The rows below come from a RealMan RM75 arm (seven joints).
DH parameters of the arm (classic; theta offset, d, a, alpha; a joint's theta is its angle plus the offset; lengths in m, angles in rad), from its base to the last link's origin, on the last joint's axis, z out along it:
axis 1: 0 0.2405 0 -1.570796
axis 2: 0 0 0 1.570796
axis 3: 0 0.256 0 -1.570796
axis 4: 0 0 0 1.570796
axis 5: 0 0.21 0 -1.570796
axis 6: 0 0 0 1.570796
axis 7: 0 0.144 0 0
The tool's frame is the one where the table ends.
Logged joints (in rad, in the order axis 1, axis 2, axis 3, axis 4, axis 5, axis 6, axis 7), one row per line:
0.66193 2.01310 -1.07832 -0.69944 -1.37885 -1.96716 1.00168
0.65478 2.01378 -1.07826 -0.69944 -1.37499 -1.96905 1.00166
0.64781 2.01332 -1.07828 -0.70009 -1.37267 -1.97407 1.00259
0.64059 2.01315 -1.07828 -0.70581 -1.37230 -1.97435 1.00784
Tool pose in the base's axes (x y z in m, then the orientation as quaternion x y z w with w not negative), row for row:
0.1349 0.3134 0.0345 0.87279 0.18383 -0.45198 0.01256
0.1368 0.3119 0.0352 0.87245 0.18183 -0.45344 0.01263
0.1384 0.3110 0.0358 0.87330 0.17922 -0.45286 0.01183
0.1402 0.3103 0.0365 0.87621 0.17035 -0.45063 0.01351
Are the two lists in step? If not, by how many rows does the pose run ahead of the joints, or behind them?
The pose runs 1 row ahead of the joints: the pose in row i belongs to the joints in row i + 1.
